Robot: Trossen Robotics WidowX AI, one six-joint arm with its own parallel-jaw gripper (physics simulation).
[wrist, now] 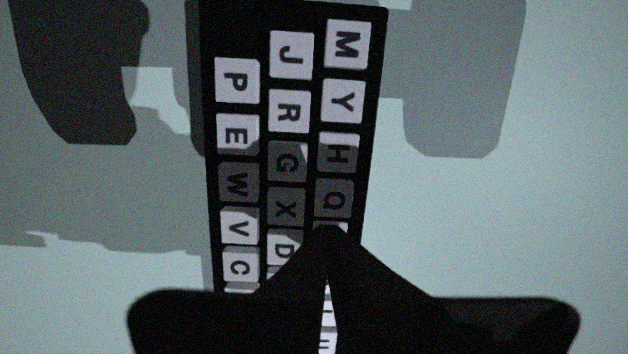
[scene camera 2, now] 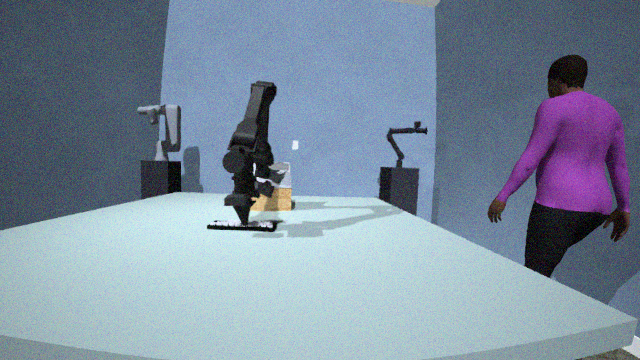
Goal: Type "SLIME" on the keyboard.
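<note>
The black keyboard with white letter keys lies on the table. In the wrist view its rows run lengthwise with letters turned sideways. The M key is at the top right and the E key in the left row. My gripper is shut and empty, pointing down. Its tips are at the keyboard, over the key just below the Q key; that key's letter is hidden. Whether it is pressed down I cannot tell. The S and L keys cannot be made out; the fingers hide part of the keyboard.
A wooden-coloured box stands behind the arm on the table. Beyond the table are a grey robot arm and a dark one on pedestals. A person in a purple top is at the right, beyond the table edge.
</note>
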